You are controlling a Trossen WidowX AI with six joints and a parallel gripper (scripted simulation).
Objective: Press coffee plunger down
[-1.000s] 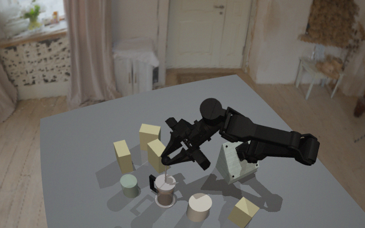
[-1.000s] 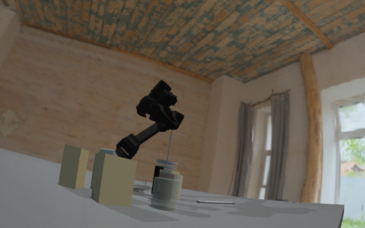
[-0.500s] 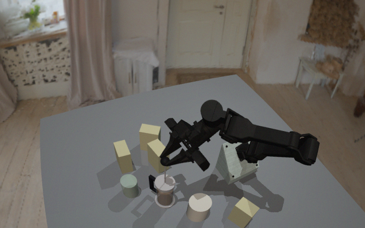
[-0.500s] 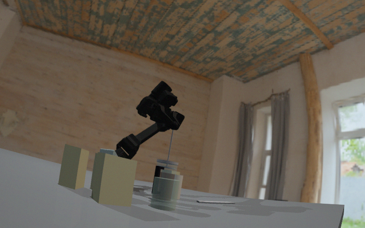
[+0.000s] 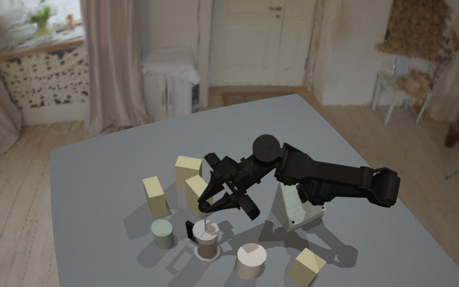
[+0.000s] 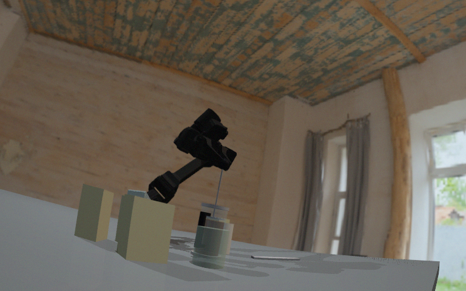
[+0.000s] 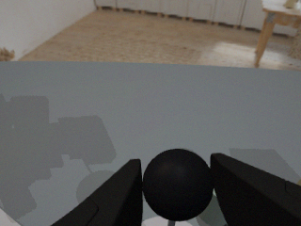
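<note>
My gripper tip is now 10 mm past the coffee press, 10 mm to the left of it and 120 mm above it.
</note>
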